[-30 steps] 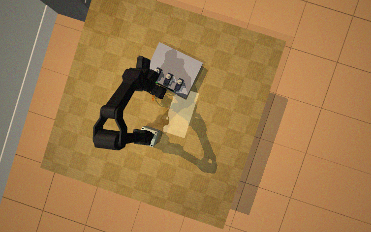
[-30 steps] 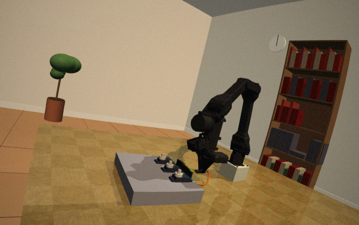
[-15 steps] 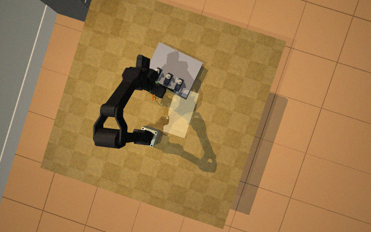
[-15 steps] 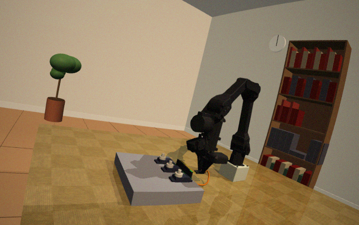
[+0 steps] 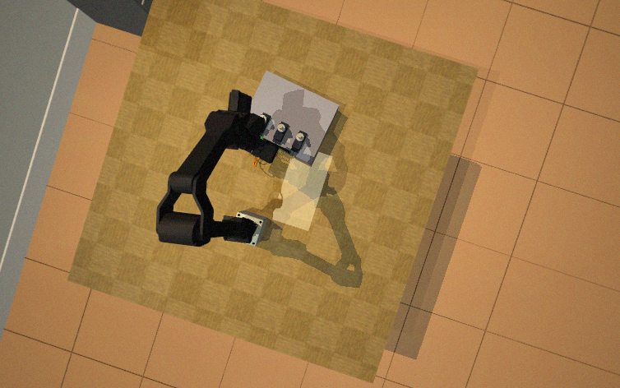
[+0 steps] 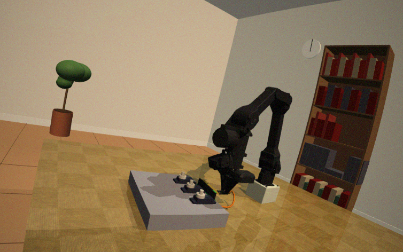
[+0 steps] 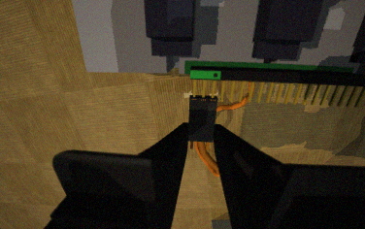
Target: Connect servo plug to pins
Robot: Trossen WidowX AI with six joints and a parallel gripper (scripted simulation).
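The green band is 40 mm ahead of my gripper tip. The rest, counted from my gripper tip: grey holder (200 mm ahead, 40 mm to the right, 50 mm below).
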